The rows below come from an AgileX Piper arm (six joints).
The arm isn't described. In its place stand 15 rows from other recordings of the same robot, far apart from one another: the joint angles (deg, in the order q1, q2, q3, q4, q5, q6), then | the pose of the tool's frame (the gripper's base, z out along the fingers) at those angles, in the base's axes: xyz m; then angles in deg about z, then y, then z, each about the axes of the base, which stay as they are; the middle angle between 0 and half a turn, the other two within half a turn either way.
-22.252 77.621 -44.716 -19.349 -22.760 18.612 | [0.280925, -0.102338, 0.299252, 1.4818, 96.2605, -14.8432]
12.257 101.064 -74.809 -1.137 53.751 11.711 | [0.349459, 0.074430, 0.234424, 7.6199, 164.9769, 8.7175]
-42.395 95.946 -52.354 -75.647 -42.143 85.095 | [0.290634, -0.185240, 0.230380, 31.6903, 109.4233, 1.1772]
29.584 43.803 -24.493 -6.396 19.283 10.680 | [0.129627, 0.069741, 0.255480, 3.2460, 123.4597, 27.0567]
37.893 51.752 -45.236 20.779 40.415 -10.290 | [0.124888, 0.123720, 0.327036, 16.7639, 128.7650, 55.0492]
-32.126 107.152 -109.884 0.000 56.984 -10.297 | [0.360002, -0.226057, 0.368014, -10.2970, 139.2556, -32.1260]
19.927 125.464 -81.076 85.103 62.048 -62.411 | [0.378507, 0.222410, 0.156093, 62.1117, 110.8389, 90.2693]
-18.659 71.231 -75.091 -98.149 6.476 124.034 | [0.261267, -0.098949, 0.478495, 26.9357, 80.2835, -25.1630]
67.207 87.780 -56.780 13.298 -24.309 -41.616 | [0.144764, 0.322255, 0.312915, -29.6757, 92.2633, 61.7694]
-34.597 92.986 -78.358 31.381 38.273 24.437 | [0.318398, -0.183967, 0.323332, 67.0961, 130.7456, -9.3998]
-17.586 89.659 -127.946 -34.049 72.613 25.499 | [0.246055, -0.128994, 0.559810, -0.5325, 111.7607, -52.7077]
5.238 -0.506 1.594 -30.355 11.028 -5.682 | [0.056641, -0.003641, 0.189248, -36.1202, 95.6112, -0.3362]
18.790 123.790 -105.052 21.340 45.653 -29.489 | [0.451843, 0.178746, 0.224024, 7.8973, 144.3967, 45.3417]
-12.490 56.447 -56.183 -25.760 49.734 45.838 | [0.176979, -0.070112, 0.364815, 11.8771, 129.1649, -37.8129]
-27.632 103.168 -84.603 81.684 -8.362 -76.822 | [0.382690, -0.215118, 0.332460, 2.9692, 102.2202, -36.0987]
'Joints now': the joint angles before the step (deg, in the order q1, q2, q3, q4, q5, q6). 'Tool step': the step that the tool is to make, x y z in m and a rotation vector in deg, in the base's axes. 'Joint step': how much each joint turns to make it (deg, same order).
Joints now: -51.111 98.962 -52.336 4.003 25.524 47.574
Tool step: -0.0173 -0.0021 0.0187 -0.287 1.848 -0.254
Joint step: -2.539 -3.675 -0.365 -1.875 4.971 -0.959
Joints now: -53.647 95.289 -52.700 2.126 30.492 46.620
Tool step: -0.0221 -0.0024 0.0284 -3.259 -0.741 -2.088
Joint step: -3.499 -5.607 -0.031 -1.205 2.545 -0.728
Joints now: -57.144 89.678 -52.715 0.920 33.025 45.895
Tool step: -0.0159 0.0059 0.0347 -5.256 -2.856 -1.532
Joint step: -2.004 -6.837 -0.082 -0.177 0.950 -0.423
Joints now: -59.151 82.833 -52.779 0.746 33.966 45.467
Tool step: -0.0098 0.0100 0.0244 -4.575 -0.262 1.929
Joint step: -0.553 -5.202 0.003 -0.734 1.135 -2.616
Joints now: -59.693 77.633 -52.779 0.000 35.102 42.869
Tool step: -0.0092 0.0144 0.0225 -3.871 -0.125 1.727
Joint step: 0.009 -5.333 0.068 -0.750 1.852 -1.881
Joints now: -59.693 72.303 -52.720 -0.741 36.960 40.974
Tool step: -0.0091 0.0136 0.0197 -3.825 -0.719 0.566
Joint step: 0.004 -4.822 -0.003 -1.010 1.153 -0.490
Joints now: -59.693 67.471 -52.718 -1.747 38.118 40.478
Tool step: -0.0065 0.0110 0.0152 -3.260 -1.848 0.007
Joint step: -0.004 -3.751 0.013 -0.045 -0.008 -0.006
